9 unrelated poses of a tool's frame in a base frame.
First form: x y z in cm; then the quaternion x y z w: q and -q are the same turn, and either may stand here.
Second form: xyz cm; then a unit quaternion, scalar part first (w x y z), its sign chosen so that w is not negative. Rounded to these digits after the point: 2 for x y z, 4 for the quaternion.
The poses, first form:
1: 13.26, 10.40, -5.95, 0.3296, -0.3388, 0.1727, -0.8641
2: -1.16, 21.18, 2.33, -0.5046, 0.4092, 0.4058, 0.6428
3: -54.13, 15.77, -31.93, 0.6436, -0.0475, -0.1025, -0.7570
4: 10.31, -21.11, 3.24, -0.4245, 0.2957, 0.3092, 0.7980
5: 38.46, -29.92, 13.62, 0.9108, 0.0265, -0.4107, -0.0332
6: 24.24, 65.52, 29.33, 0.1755, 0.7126, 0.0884, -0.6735
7: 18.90, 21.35, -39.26, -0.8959, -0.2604, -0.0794, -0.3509
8: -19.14, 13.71, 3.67, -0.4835, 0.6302, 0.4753, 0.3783
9: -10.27, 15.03, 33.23, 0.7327, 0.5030, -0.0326, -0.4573
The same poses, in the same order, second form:
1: 13.26, 10.40, -5.95, 0.8641, -0.3296, 0.3388, -0.1727
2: -1.16, 21.18, 2.33, 0.6428, -0.5046, 0.4092, 0.4058
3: -54.13, 15.77, -31.93, 0.7570, -0.6436, 0.0475, 0.1025
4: 10.31, -21.11, 3.24, 0.7980, -0.4245, 0.2957, 0.3092
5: 38.46, -29.92, 13.62, 0.0332, -0.9108, -0.0265, 0.4107
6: 24.24, 65.52, 29.33, 0.6735, -0.1755, -0.7126, -0.0884
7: 18.90, 21.35, -39.26, 0.3509, 0.8959, 0.2604, 0.0794
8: -19.14, 13.71, 3.67, 0.3783, -0.4835, 0.6302, 0.4753
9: -10.27, 15.03, 33.23, 0.4573, -0.7327, -0.5030, 0.0326
